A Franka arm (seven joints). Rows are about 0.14 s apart.
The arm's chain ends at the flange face. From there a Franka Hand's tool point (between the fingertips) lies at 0.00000 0.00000 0.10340 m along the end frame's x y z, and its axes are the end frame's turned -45 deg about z.
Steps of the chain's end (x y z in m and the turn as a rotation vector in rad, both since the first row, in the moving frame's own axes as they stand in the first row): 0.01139, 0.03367, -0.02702, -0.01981, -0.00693, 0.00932; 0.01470, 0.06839, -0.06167, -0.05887, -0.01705, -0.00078; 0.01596, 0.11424, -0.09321, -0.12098, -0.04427, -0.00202; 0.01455, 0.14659, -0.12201, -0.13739, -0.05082, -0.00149; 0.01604, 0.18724, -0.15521, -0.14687, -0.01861, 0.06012; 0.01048, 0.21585, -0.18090, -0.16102, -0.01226, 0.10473; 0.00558, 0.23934, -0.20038, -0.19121, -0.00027, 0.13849; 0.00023, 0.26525, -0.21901, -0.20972, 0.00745, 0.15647; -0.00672, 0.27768, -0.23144, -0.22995, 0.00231, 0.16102
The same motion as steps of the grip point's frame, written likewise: -0.01771, 0.03279, -0.02704, -0.00911, -0.01891, 0.00932; -0.04351, 0.06181, -0.06186, -0.02957, -0.05368, -0.00078; -0.08154, 0.09767, -0.09407, -0.05424, -0.11685, -0.00202; -0.10707, 0.12026, -0.12312, -0.06121, -0.13308, -0.00149; -0.13339, 0.15272, -0.15634, -0.09069, -0.11701, 0.06012; -0.15838, 0.17019, -0.18224, -0.10519, -0.12253, 0.10473; -0.18013, 0.18605, -0.20226, -0.13501, -0.13540, 0.13849; -0.20325, 0.20227, -0.22127, -0.15356, -0.14303, 0.15647; -0.21889, 0.20703, -0.23416, -0.16423, -0.16097, 0.16102
